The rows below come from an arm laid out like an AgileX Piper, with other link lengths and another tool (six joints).
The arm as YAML. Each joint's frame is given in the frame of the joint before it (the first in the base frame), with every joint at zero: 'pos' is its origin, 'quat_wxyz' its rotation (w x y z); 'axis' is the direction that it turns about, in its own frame. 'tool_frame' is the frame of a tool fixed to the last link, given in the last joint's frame.
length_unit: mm
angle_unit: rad
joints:
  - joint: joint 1
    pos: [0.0, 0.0, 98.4]
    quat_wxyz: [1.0, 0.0, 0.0, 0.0]
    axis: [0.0, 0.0, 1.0]
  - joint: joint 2
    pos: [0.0, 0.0, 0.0]
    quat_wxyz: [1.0, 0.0, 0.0, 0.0]
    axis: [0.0, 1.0, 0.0]
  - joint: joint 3
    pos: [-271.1, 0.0, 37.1]
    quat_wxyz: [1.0, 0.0, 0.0, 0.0]
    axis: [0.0, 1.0, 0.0]
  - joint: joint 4
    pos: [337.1, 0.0, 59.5]
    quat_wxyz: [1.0, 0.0, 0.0, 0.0]
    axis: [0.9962, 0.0, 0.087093]
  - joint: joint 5
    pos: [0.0, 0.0, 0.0]
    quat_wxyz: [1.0, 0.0, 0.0, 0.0]
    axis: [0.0, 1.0, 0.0]
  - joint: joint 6
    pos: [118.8, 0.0, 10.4]
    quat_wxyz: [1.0, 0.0, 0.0, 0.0]
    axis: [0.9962, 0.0, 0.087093]
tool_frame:
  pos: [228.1, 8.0, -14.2]
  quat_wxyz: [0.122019, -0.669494, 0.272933, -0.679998]
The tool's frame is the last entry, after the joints.
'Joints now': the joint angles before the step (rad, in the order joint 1, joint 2, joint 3, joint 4, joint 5, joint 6). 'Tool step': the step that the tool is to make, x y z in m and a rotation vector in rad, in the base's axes. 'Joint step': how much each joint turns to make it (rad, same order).
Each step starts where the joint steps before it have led.
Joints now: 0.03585, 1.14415, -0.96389, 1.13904, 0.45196, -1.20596
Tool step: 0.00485, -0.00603, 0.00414, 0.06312, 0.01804, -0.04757
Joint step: -0.00001, 0.00001, 0.00001, 0.00004, -0.03105, 0.07484
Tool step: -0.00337, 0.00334, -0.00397, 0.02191, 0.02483, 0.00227
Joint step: 0.00001, -0.00001, -0.00001, -0.02106, 0.01424, 0.04785
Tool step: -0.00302, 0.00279, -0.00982, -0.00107, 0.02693, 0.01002
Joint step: -0.00001, 0.00746, -0.00001, -0.02825, 0.01769, 0.03010
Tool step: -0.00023, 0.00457, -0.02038, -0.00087, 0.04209, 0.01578
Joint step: 0.00000, 0.03151, 0.00001, -0.00530, 0.01885, 0.00458
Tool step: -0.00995, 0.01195, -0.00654, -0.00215, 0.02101, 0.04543
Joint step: 0.00000, 0.00191, 0.00001, 0.00004, 0.04860, -0.00846
